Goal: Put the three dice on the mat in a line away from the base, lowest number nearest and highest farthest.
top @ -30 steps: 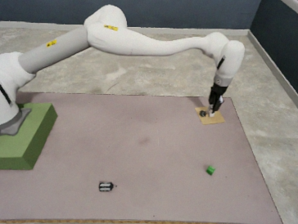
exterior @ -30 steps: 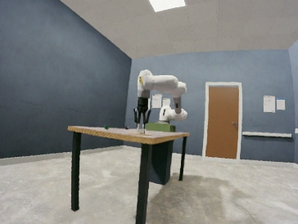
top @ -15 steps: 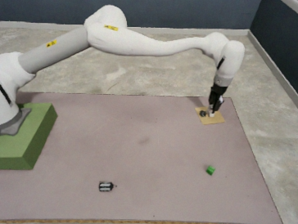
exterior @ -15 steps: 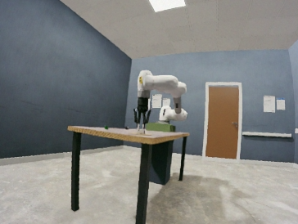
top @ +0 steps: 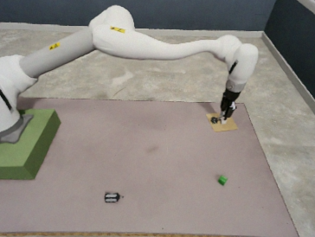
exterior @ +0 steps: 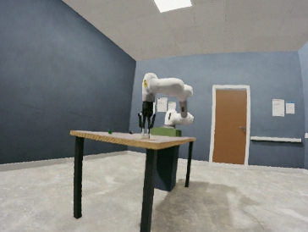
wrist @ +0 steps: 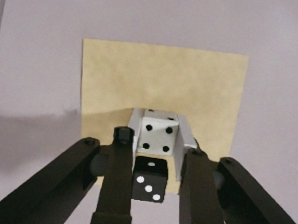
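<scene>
The white die lies 20 mm below my hand. Round my hand: mat: 40 mm below; black die: 50 mm behind, 10 mm to the right, 20 mm below; green die: 80 mm behind, 380 mm to the right, 20 mm below.
</scene>
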